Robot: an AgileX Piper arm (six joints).
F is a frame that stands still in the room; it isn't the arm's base.
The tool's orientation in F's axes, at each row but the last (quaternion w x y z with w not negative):
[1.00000 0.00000 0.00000 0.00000]
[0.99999 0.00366 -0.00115 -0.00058]
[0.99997 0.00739 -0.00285 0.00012]
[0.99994 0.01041 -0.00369 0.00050]
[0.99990 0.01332 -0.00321 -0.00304]
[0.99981 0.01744 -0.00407 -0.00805]
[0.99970 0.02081 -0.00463 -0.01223]
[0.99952 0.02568 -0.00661 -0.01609]
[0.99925 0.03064 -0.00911 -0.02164]
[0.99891 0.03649 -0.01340 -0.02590]
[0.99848 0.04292 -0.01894 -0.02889]
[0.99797 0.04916 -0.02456 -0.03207]
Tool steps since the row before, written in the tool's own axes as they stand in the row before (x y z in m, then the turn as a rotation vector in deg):
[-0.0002 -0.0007 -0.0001 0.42 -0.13 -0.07]
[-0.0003 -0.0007 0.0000 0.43 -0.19 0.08]
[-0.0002 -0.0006 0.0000 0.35 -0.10 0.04]
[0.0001 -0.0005 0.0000 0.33 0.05 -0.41]
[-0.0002 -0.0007 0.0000 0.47 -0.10 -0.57]
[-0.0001 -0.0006 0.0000 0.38 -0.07 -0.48]
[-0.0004 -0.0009 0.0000 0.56 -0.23 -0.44]
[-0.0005 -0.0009 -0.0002 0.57 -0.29 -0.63]
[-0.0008 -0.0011 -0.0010 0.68 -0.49 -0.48]
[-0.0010 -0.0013 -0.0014 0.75 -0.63 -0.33]
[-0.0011 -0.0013 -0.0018 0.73 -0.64 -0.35]
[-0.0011 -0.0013 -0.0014 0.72 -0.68 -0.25]
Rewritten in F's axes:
[-0.0002 -0.0007 -0.0001 0.42 -0.13 -0.07]
[-0.0003 -0.0007 0.0000 0.43 -0.19 0.08]
[-0.0002 -0.0006 0.0000 0.35 -0.10 0.04]
[0.0001 -0.0005 0.0000 0.33 0.06 -0.41]
[-0.0002 -0.0007 0.0000 0.47 -0.09 -0.57]
[-0.0001 -0.0006 0.0000 0.38 -0.06 -0.48]
[-0.0004 -0.0009 0.0000 0.56 -0.23 -0.44]
[-0.0005 -0.0009 -0.0003 0.57 -0.28 -0.64]
[-0.0008 -0.0010 -0.0011 0.67 -0.49 -0.50]
[-0.0010 -0.0011 -0.0015 0.73 -0.64 -0.36]
[-0.0011 -0.0011 -0.0019 0.71 -0.65 -0.38]
[-0.0011 -0.0011 -0.0016 0.69 -0.70 -0.28]

